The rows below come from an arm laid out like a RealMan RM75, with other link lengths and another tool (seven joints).
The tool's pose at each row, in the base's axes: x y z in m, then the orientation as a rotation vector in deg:
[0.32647 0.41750 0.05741 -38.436 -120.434 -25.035]
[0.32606 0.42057 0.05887 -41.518 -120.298 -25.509]
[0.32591 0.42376 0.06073 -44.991 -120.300 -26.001]
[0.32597 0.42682 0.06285 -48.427 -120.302 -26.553]
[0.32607 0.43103 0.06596 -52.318 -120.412 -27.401]
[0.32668 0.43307 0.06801 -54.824 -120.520 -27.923]
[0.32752 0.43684 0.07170 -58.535 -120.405 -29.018]
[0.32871 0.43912 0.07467 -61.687 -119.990 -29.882]
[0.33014 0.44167 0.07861 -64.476 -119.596 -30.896]
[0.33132 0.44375 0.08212 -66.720 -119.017 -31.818]
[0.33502 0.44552 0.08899 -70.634 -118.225 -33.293]
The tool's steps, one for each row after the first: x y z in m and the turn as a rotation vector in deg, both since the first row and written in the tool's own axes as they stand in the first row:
[0.00233 0.00228 0.00105 -1.581 -0.845 1.826]
[0.00489 0.00484 0.00178 -3.344 -1.993 3.820]
[0.00753 0.00744 0.00215 -5.138 -3.173 5.738]
[0.01131 0.01104 0.00255 -7.330 -4.648 7.751]
[0.01332 0.01316 0.00208 -8.726 -5.666 9.021]
[0.01709 0.01689 0.00145 -11.012 -6.953 10.849]
[0.01964 0.01961 0.00022 -12.907 -7.821 12.515]
[0.02296 0.02275 -0.00157 -14.757 -8.588 13.884]
[0.02590 0.02533 -0.00321 -16.322 -8.999 15.030]
[0.03030 0.02941 -0.00851 -18.962 -9.980 16.967]

